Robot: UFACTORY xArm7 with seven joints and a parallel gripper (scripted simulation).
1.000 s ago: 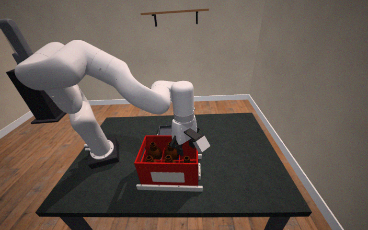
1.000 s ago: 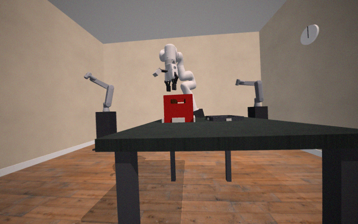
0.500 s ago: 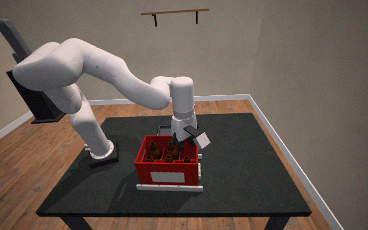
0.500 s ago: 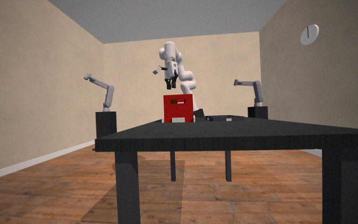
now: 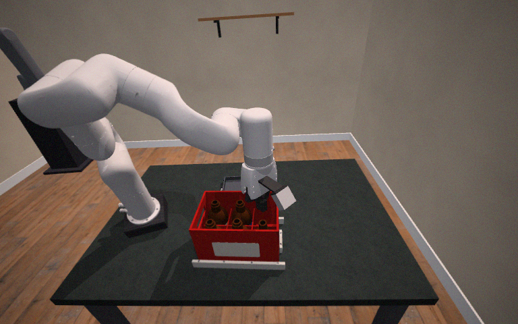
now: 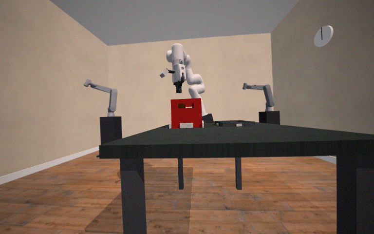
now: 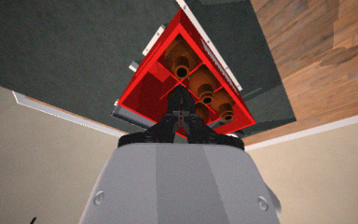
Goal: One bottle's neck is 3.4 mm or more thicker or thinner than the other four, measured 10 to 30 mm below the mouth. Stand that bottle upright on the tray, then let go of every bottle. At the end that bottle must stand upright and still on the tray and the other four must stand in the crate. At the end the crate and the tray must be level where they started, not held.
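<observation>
Now: the crate 80 mm behind my hand, 60 mm to the left of it and 160 mm below it. The rest, counted from my hand: tray (50 mm behind, 350 mm to the left, 230 mm below).
</observation>
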